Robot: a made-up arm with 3 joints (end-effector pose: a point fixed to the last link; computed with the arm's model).
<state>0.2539 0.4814 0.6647</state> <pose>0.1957 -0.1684 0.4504 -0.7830 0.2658 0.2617</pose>
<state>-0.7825 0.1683 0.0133</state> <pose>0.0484 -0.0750 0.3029 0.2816 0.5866 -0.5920</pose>
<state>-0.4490 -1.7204 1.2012</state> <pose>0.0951 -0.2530 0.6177 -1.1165 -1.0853 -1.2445</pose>
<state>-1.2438 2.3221 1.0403</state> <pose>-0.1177 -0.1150 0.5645 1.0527 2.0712 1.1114</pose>
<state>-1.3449 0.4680 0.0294</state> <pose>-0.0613 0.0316 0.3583 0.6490 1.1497 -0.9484</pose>
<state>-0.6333 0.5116 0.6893</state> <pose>0.0134 -0.1751 0.3803 -0.3254 0.9377 -0.1558</pose>
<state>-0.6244 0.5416 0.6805</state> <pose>0.0108 -0.1723 0.3810 -0.3128 0.9567 -0.1416</pose>
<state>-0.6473 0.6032 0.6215</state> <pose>-0.0057 -0.1560 0.3785 -0.2237 1.0203 -0.1527</pose>
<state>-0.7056 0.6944 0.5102</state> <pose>-0.0341 -0.1229 0.3781 -0.0534 1.1264 -0.2003</pose>
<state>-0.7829 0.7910 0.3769</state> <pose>-0.0616 -0.0798 0.3859 0.1524 1.2415 -0.2791</pose>
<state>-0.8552 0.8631 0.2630</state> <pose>-0.0777 -0.0414 0.3984 0.3289 1.3285 -0.3641</pose>
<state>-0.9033 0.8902 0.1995</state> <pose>-0.0828 -0.0198 0.4059 0.4278 1.3665 -0.4242</pose>
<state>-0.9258 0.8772 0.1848</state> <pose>-0.0826 -0.0145 0.4051 0.4512 1.3630 -0.4515</pose>
